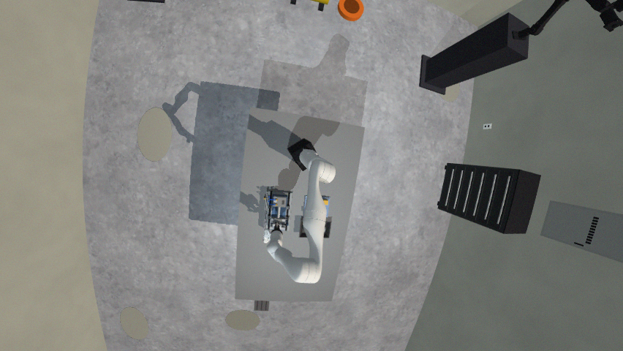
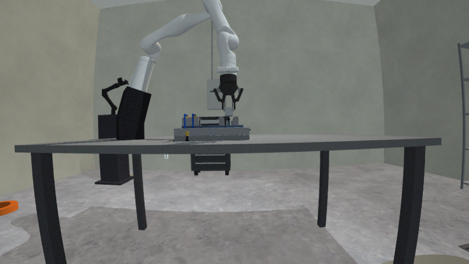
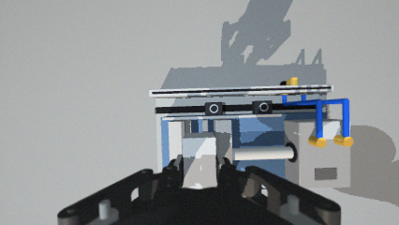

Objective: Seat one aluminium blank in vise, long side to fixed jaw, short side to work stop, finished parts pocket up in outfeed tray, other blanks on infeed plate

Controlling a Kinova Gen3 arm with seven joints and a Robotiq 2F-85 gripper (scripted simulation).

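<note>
Now: the white rod 90 mm behind my hand and 60 mm below it. Also, from my hand: brass blank (180 mm behind, 330 mm to the left, 120 mm below); vise (70 mm behind, 100 mm below).
</note>
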